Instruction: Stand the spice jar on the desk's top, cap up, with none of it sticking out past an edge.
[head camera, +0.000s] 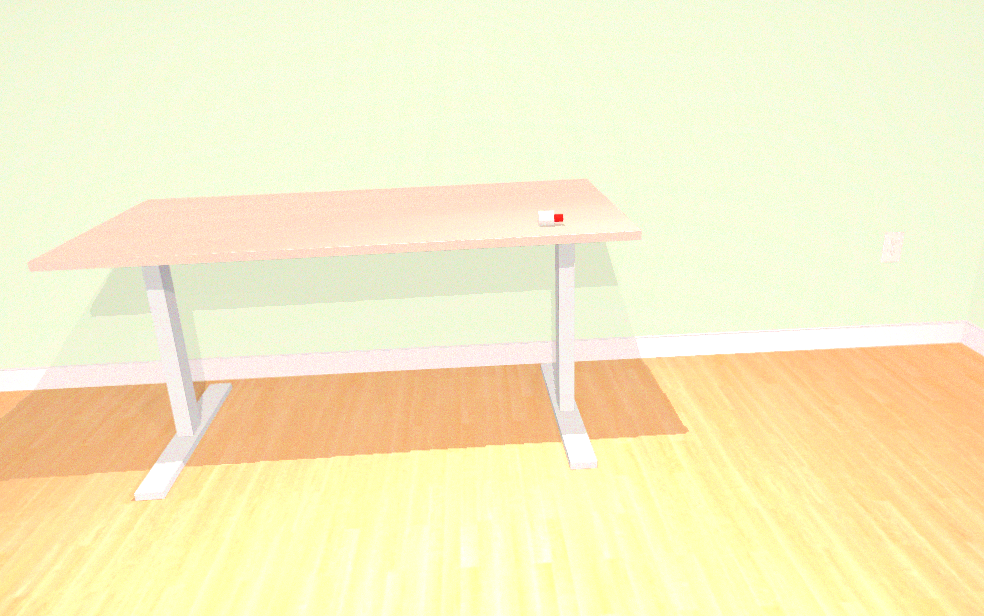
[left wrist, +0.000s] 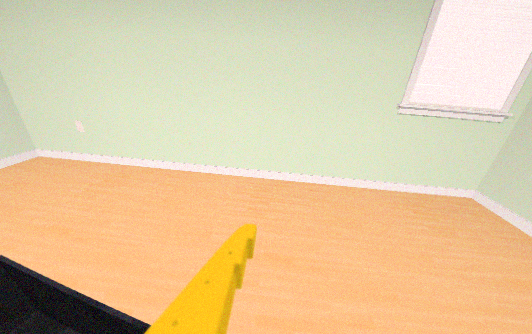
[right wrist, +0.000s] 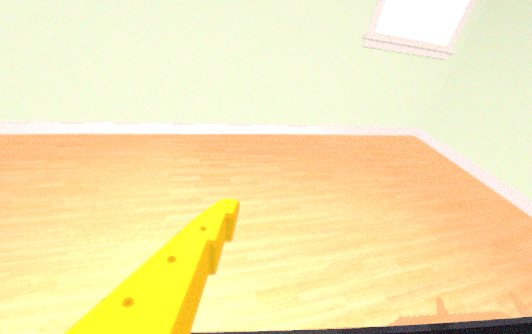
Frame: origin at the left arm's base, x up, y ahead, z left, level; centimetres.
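Seen in the pictures: left hand, its tool point: (left wrist: 255, 237); right hand, its tool point: (right wrist: 236, 215).
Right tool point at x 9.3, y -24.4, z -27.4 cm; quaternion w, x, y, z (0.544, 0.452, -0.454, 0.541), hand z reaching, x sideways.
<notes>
A point is followed by its place in that frame.
The spice jar (head camera: 546, 217) @(x -2.8, y 15.2, z -205.7 cm), white with a red cap, lies on its side on the desk's top (head camera: 326, 225) @(x -5.5, y 77.4, z -208.4 cm) in the head view. It is near the right end and the front edge, with its cap pointing right. My left gripper (left wrist: 255, 235) is fully open; one notched yellow jaw shows, over the floor. My right gripper (right wrist: 237, 210) is fully open too, with one notched yellow jaw showing over the floor. Neither gripper shows in the head view, and the jar and desk do not show in the wrist views.
The desk stands by the green wall on two grey legs (head camera: 170, 348) @(x -44.1, y 132.0, z -207.3 cm) (head camera: 564, 326) @(x -44.5, y 11.9, z -232.6 cm) with long feet. A white outlet (head camera: 892, 246) @(x -37.1, y -106.5, z -300.7 cm) is on the wall to the right. A dark edge (left wrist: 60, 295) (right wrist: 350, 327) shows low in both wrist views. Windows (left wrist: 465, 55) @(x 43.9, y -214.2, z 97.3 cm) (right wrist: 420, 20) @(x 21.0, y -215.5, z 104.6 cm) are at the upper right there.
</notes>
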